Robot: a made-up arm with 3 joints. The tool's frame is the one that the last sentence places. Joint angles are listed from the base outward.
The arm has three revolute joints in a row. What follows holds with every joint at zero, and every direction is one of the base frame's. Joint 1 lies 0.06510 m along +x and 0.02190 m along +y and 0.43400 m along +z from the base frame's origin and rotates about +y. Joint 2 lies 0.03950 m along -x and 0.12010 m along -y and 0.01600 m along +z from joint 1 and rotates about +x. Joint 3 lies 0.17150 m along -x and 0.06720 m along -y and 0.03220 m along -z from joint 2 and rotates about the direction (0.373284, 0.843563, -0.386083). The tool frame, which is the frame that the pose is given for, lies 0.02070 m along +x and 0.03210 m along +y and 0.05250 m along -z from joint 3; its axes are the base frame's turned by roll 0.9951, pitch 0.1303 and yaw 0.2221 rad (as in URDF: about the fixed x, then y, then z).
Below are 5 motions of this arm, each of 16 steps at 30 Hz.
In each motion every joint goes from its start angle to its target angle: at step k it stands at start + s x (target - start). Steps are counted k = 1, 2, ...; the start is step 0. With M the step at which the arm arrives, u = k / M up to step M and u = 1 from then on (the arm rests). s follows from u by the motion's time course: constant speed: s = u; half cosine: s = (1 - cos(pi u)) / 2; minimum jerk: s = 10 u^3 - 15 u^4 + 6 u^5.
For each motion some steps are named. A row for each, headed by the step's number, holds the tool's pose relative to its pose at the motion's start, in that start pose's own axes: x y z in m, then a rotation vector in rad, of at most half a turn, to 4 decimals.
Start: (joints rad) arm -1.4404 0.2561 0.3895
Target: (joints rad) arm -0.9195 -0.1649 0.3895
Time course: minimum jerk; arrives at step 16
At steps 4, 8, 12, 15, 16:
4: -0.0084 0.0086 0.0037 -0.0280 -0.0041 -0.0633
8: -0.0357 0.0465 0.0198 -0.1424 0.0006 -0.3027
12: -0.0535 0.0906 0.0384 -0.2664 0.0380 -0.5343
15: -0.0563 0.1025 0.0435 -0.2993 0.0529 -0.5918
16: -0.0563 0.1028 0.0436 -0.3001 0.0533 -0.5930

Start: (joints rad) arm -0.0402 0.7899 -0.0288
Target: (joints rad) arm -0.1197 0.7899 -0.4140
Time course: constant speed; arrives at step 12
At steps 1, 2, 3, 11, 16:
1: 0.0012 -0.0013 0.0010 -0.0207 -0.0033 0.0317
2: 0.0025 -0.0025 0.0020 -0.0413 -0.0068 0.0635
3: 0.0037 -0.0037 0.0030 -0.0618 -0.0103 0.0952
11: 0.0136 -0.0115 0.0109 -0.2240 -0.0414 0.3503
16: 0.0148 -0.0122 0.0119 -0.2441 -0.0457 0.3823

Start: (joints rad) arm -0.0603 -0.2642 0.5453
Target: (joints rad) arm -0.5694 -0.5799 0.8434
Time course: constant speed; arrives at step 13
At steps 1, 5, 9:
1: 0.0051 -0.0046 -0.0017 -0.0045 -0.0295 0.0088
5: 0.0269 -0.0213 -0.0079 -0.0117 -0.1529 0.0437
9: 0.0505 -0.0349 -0.0132 -0.0010 -0.2834 0.0790

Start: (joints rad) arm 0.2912 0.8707 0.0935
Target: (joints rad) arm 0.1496 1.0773 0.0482
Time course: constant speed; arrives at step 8
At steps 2, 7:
2: 0.0036 -0.0054 -0.0015 0.0333 0.0136 0.0546
7: 0.0127 -0.0173 -0.0050 0.1178 0.0524 0.1883

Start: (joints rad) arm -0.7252 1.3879 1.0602
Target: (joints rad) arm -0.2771 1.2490 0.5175
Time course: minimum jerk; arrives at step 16
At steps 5, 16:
5: 0.0004 0.0024 -0.0134 -0.0086 -0.0798 0.0591
16: 0.0054 0.0250 -0.0685 -0.1143 -0.4579 0.2410

